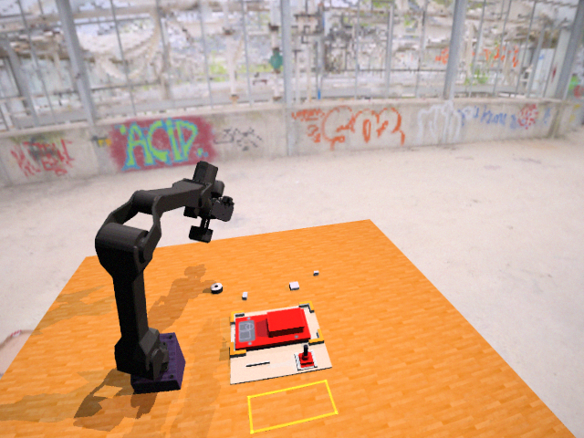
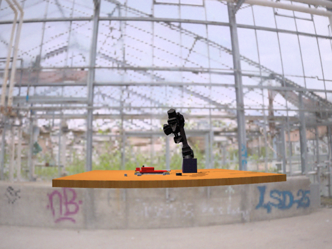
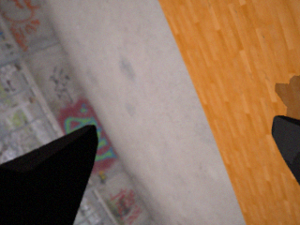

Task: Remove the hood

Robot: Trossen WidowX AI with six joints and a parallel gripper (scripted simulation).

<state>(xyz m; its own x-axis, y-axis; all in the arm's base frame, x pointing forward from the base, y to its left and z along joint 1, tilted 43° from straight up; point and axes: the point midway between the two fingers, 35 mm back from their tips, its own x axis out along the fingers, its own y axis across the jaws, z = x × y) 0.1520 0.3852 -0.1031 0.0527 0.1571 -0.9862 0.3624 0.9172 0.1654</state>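
Right now the red hood is 180 mm ahead of my gripper tip, 290 mm to the right of it and 210 mm below it. From my gripper tip the other things lie so: black wheel 20 mm behind, 70 mm to the right, 240 mm below.
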